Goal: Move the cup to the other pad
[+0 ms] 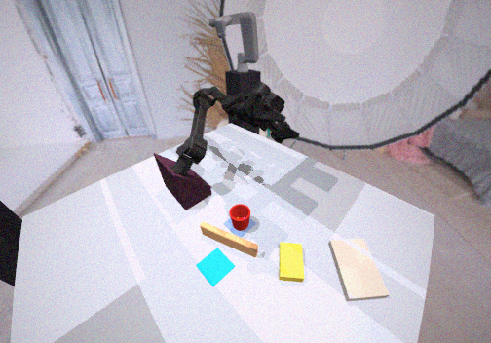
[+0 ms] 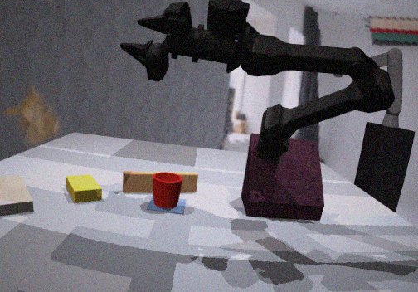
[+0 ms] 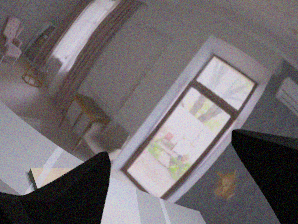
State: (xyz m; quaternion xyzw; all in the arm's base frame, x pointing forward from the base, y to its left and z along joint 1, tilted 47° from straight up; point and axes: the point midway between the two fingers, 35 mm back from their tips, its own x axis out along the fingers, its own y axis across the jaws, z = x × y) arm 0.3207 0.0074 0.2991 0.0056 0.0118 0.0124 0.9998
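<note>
The red cup lies 350 mm below my gripper tip, 120 mm to the right of it and 80 mm behind it. Round my gripper tip: wooden bar (370 mm below, 190 mm to the right, 50 mm behind); pale blue pad (400 mm below, 120 mm to the right, 90 mm behind); yellow block (380 mm below, 130 mm ahead, 80 mm to the right).
</note>
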